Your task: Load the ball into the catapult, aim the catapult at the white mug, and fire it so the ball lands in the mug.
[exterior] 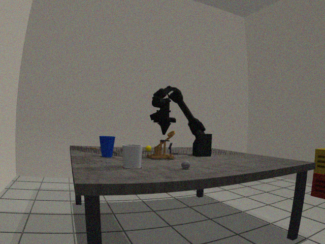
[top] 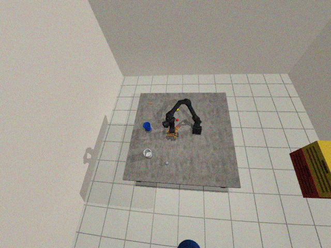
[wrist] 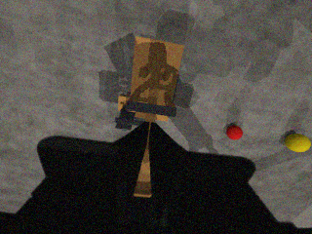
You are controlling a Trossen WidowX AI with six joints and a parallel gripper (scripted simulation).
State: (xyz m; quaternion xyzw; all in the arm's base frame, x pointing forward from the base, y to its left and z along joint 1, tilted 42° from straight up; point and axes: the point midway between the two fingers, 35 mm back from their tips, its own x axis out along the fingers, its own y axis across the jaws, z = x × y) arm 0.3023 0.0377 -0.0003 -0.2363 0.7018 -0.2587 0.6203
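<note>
Right now my gripper tip is 7 cm above the wooden catapult, 2 cm to the right of it and 1 cm past it. Also, from my gripper tip: blue cup (33 cm ahead, 11 cm below, 7 cm to the right); yellow ball (36 cm to the right, 12 cm below, 5 cm behind); red ball (20 cm to the right, 12 cm below, 5 cm behind).
</note>
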